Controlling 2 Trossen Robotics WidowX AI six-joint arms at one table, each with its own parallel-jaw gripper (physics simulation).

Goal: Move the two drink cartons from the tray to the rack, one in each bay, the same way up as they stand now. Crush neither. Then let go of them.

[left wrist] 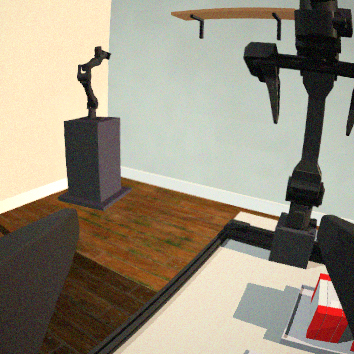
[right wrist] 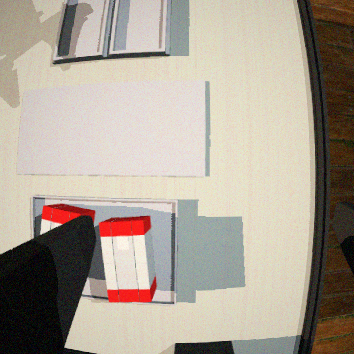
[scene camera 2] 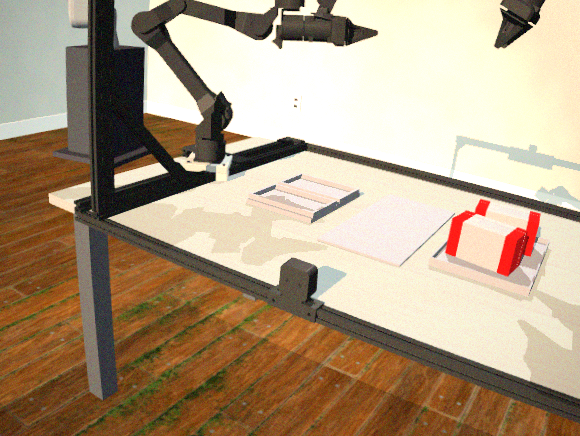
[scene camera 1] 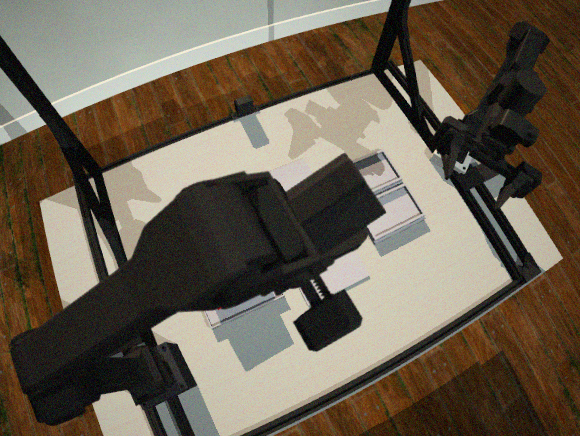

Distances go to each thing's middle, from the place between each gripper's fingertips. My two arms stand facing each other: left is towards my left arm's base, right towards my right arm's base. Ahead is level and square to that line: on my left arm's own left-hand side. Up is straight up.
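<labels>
Measured from my right hand, the pale grey mat (scene camera 2: 391, 230) is 13 cm behind and 14 cm to the left of it, and 36 cm below it.
For my left hand, I find the pale grey mat 13 cm to the right of it, 20 cm behind it and 36 cm below it.
</labels>
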